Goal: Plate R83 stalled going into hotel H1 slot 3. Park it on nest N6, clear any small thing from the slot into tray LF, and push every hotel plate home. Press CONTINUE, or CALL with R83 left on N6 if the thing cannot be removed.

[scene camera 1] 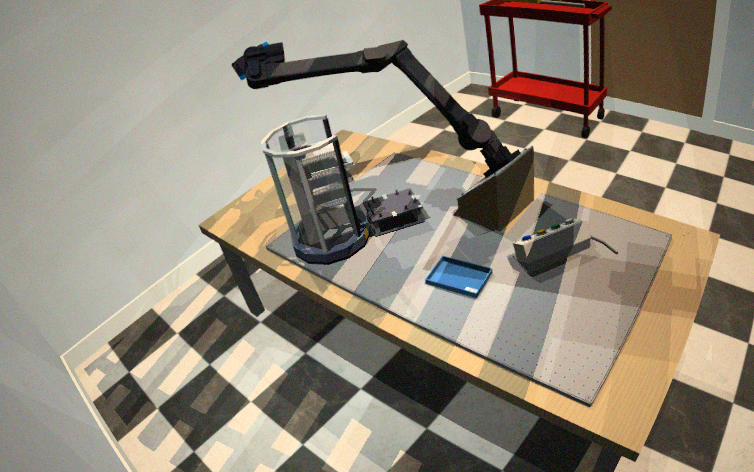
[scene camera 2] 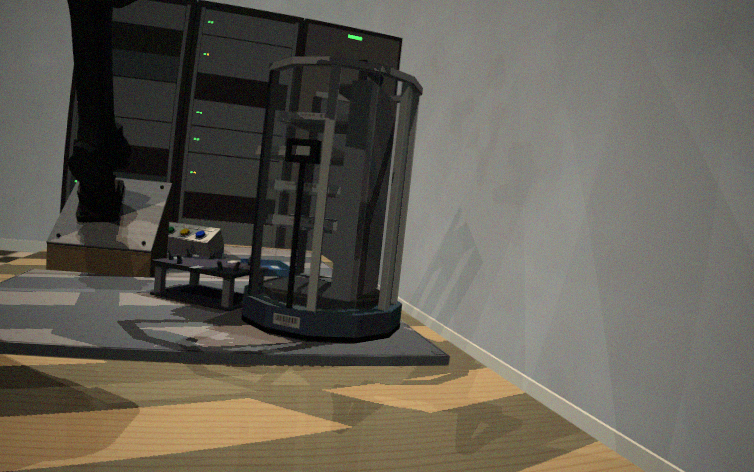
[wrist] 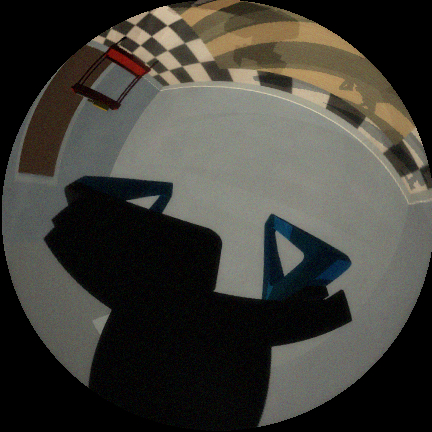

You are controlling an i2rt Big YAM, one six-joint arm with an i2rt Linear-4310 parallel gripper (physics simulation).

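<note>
My gripper is open and empty, high above the far-left table end, facing the wall. The round clear-walled hotel housing stands on a blue base. Several pale plates show on its inner shelves. One pale plate appears to stick out at the upper rear side; its label and slot cannot be read. No small thing in a slot can be made out. The dark pinned nest stand is beside the housing, with no plate visible on it. The blue tray shows no contents in scene camera 1.
A button box has blue, yellow and green buttons. The arm's slanted base mount stands behind the tray. A red cart stands on the floor behind. Dark cabinets show beyond the table.
</note>
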